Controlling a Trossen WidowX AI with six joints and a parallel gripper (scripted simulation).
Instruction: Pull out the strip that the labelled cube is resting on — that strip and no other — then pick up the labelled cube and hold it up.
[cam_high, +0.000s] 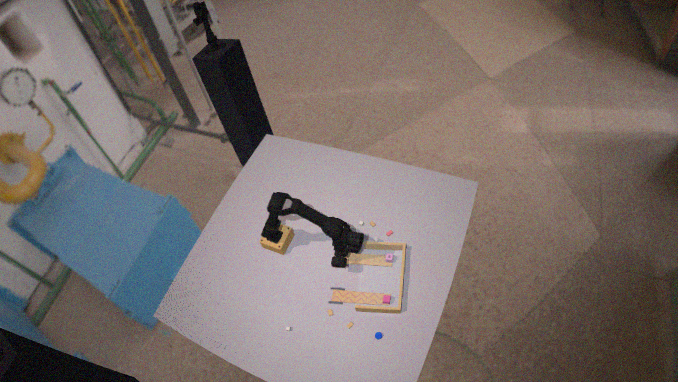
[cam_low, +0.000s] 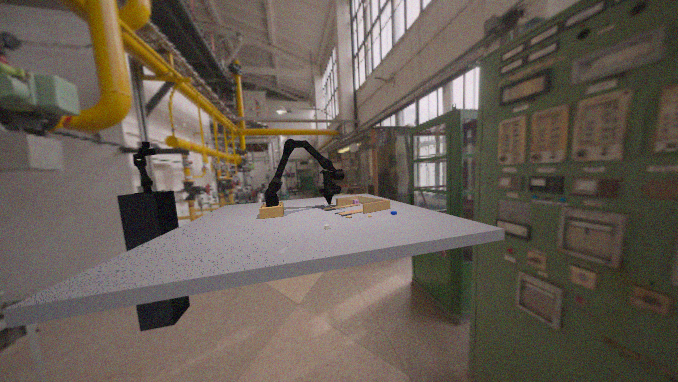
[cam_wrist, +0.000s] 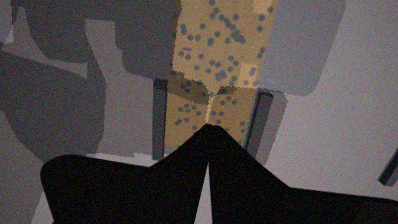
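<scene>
Now: the dotted strip 9 cm ahead of my gripper tip, 3 cm to the left of it and 3 cm below it. Also, from my gripper tip: pink piece: 19 cm to the left, 14 cm ahead, 2 cm below; then blue disc: 29 cm to the right, 29 cm ahead, 2 cm below.
</scene>
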